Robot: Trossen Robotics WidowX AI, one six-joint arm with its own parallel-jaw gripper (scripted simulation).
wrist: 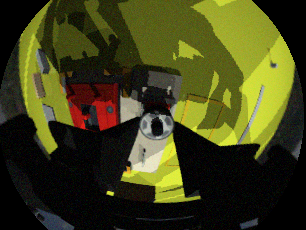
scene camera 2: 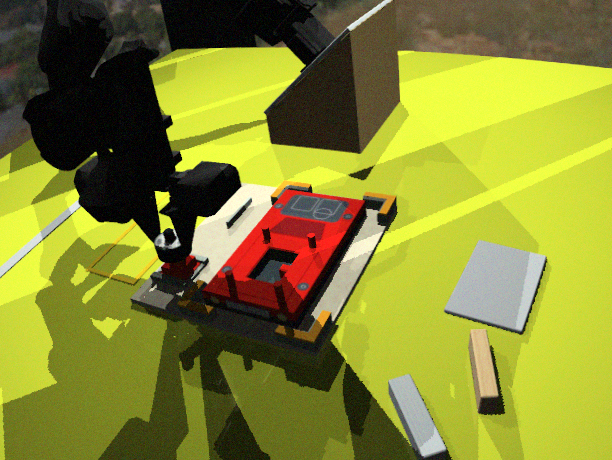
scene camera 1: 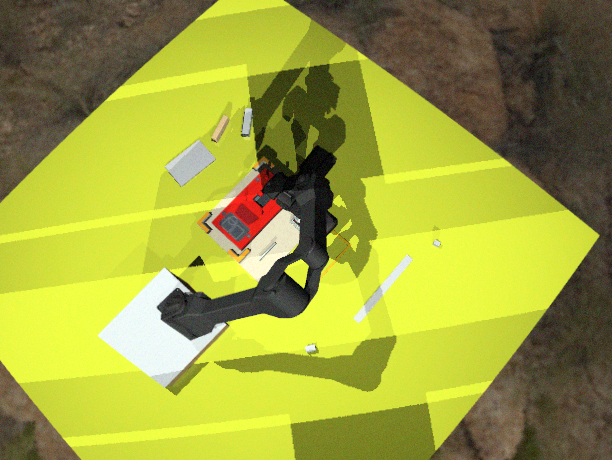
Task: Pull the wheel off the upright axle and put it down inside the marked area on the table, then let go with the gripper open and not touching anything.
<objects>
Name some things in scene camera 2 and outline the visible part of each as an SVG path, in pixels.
My gripper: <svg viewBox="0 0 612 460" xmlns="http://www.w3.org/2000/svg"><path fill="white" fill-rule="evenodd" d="M160 111L155 118L142 125L118 130L113 138L96 151L96 156L76 170L73 182L79 194L79 205L95 221L124 224L133 219L153 244L155 238L161 234L159 213L170 217L183 251L188 251L192 247L198 216L207 218L215 215L239 190L242 182L237 167L228 163L201 160L192 169L177 171L175 166L183 159L180 151L171 150L166 132L174 124L171 115L162 115ZM168 192L170 196L168 198L169 203L158 213L155 191Z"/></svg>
A wooden block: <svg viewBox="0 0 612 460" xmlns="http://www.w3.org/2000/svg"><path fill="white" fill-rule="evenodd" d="M471 329L468 349L477 411L479 414L495 413L499 393L487 330Z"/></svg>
A grey plate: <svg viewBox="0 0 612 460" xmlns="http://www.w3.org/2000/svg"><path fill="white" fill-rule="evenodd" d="M479 240L470 256L468 264L452 291L444 312L509 332L513 331L522 334L541 280L547 256Z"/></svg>
</objects>
